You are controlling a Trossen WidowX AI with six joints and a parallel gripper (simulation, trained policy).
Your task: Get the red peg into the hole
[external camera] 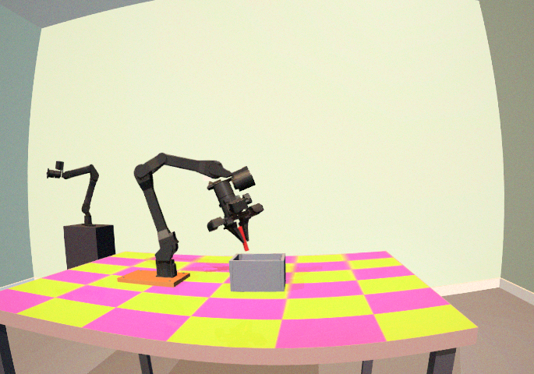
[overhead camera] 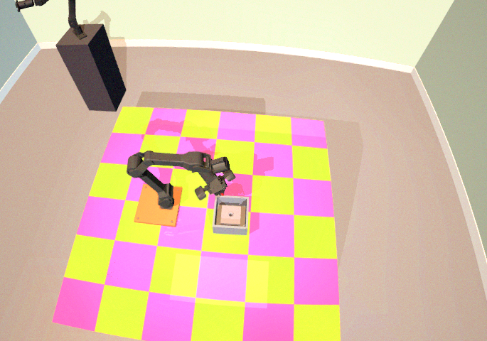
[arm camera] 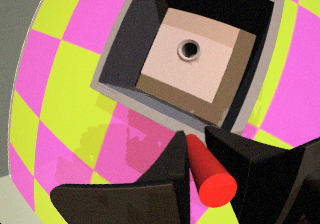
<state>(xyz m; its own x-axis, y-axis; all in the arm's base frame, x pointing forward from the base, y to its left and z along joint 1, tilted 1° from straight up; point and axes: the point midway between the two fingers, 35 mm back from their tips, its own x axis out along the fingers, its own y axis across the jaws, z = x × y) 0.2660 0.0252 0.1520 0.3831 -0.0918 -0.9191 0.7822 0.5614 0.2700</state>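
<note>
Now: gripper tip 1 cm to the right of the red peg, 1 cm below it and 1 cm past it. Round my gripper tip: grey box: 11 cm below, 6 cm to the right, 5 cm ahead.
</note>
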